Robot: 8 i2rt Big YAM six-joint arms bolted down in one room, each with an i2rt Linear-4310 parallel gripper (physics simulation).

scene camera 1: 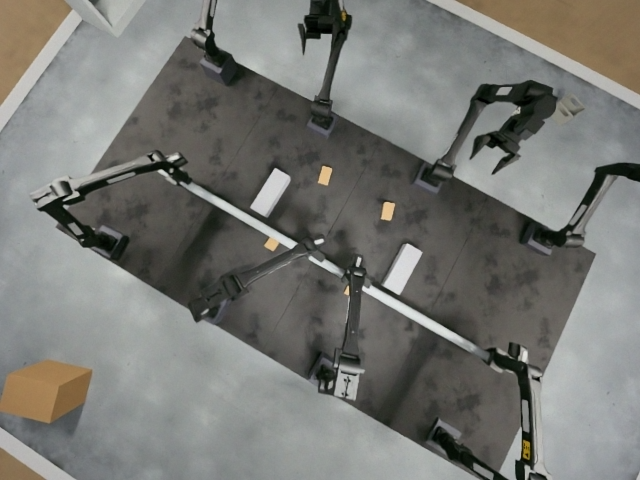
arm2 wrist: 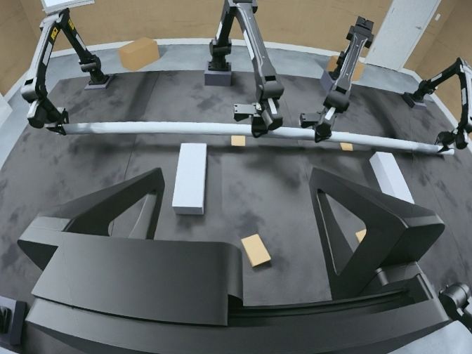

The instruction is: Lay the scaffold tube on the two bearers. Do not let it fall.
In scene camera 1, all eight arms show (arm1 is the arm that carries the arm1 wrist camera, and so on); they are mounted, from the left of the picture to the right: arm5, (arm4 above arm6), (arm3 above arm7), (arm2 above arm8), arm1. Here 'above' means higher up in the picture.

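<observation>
The long white scaffold tube (arm2 wrist: pixel 165 128) (scene camera 1: pixel 421 317) is raised above the mat, beside the two white bearers (arm2 wrist: pixel 190 175) (arm2 wrist: pixel 392 177) (scene camera 1: pixel 270 191) (scene camera 1: pixel 402 268), touching neither. Arm5 (arm2 wrist: pixel 445 147) (scene camera 1: pixel 178 177) and arm8 (arm2 wrist: pixel 61 127) (scene camera 1: pixel 495 356) are shut on its ends. Arm6 (arm2 wrist: pixel 322 134) (scene camera 1: pixel 313 250) and arm7 (arm2 wrist: pixel 259 131) (scene camera 1: pixel 355 276) are shut on its middle part. Arm2's gripper (arm2 wrist: pixel 237 172) (scene camera 1: pixel 483 165) is open and empty, away from the tube. Arm3's gripper (scene camera 1: pixel 321 36) looks open at the top edge, partly hidden. Arm1's and arm4's grippers do not show.
Small orange blocks (arm2 wrist: pixel 256 250) (scene camera 1: pixel 387 210) (scene camera 1: pixel 324 175) lie between the bearers; others (arm2 wrist: pixel 238 140) (arm2 wrist: pixel 346 146) lie near the tube's line. A large orange box (scene camera 1: pixel 46 390) stands on the floor at the lower left of the scene view. Arm bases line the dark mat (scene camera 1: pixel 465 403).
</observation>
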